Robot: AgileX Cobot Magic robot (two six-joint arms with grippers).
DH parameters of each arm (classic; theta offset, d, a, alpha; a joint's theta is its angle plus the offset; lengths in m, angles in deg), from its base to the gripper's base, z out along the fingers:
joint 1: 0 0.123 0 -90
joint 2: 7.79 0 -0.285 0
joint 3: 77.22 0 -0.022 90
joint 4: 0 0.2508 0 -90
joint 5: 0 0 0.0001 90
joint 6: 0 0.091 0 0
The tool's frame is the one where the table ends.
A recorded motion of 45 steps. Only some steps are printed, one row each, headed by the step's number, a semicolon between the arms.
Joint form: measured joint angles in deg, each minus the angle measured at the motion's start. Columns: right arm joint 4, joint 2, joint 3, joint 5, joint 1, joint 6; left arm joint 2, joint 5, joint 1, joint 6, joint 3, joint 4.
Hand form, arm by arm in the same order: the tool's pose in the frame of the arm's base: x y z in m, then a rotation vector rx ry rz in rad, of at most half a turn. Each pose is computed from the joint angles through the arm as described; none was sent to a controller.
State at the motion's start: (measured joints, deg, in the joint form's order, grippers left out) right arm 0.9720 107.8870 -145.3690 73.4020 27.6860 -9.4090; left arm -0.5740 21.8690 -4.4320 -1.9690 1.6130 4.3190
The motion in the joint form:
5: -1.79 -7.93 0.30 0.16 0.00 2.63; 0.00 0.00 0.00 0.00 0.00 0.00
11: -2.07 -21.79 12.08 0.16 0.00 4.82; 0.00 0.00 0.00 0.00 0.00 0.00
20: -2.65 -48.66 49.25 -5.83 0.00 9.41; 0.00 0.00 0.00 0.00 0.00 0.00
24: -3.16 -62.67 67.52 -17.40 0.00 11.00; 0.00 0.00 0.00 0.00 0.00 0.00
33: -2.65 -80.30 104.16 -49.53 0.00 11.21; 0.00 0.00 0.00 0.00 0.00 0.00
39: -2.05 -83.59 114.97 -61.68 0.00 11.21; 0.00 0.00 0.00 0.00 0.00 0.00
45: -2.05 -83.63 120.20 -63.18 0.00 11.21; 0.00 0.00 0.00 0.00 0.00 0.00
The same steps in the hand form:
5: 0.2789 0.1449 0.5646 -0.5839 1.8991 0.2206; 0.0525 -0.0015 0.1700 0.0871 1.8804 -0.0022
11: 0.2137 0.1102 0.5857 -0.5358 1.8768 0.2455; 0.0525 -0.0015 0.1700 0.0871 1.8804 -0.0022
20: 0.1275 0.0641 0.5297 -0.4798 1.9719 0.2717; 0.0525 -0.0015 0.1700 0.0871 1.8804 -0.0022
24: 0.0899 0.0439 0.4924 -0.4281 1.8537 0.3036; 0.0525 -0.0015 0.1700 0.0871 1.8804 -0.0022
33: 0.0792 0.0403 0.3805 -0.3882 1.6293 0.3594; 0.0525 -0.0015 0.1700 0.0871 1.8804 -0.0022
39: 0.0811 0.0422 0.3431 -0.3686 1.5517 0.3844; 0.0525 -0.0015 0.1700 0.0871 1.8804 -0.0022
45: 0.0855 0.0445 0.3149 -0.3842 1.6145 0.3752; 0.0525 -0.0015 0.1700 0.0871 1.8804 -0.0022

